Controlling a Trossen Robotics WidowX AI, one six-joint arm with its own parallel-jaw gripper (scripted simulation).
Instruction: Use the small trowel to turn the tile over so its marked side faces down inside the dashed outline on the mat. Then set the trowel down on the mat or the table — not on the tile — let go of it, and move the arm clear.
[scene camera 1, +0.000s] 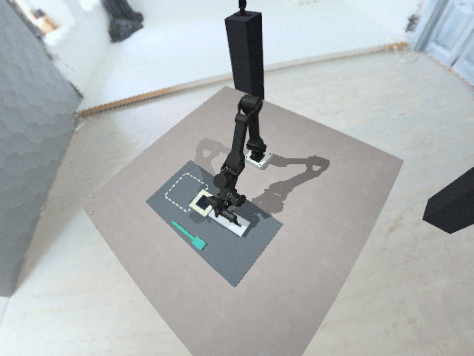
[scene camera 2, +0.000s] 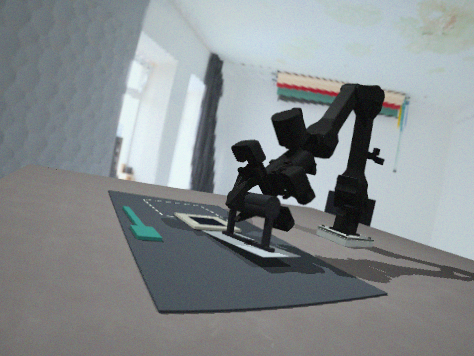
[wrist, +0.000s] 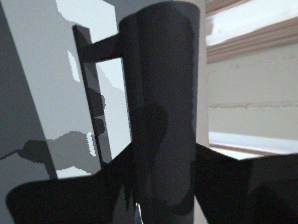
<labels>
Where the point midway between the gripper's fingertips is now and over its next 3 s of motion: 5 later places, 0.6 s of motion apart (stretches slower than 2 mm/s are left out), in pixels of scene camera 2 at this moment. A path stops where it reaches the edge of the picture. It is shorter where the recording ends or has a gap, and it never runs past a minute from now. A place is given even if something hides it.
The gripper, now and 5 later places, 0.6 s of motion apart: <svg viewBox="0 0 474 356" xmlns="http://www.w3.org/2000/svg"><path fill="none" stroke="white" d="M231 213L224 210L225 205L221 185L211 174L208 173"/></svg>
</labels>
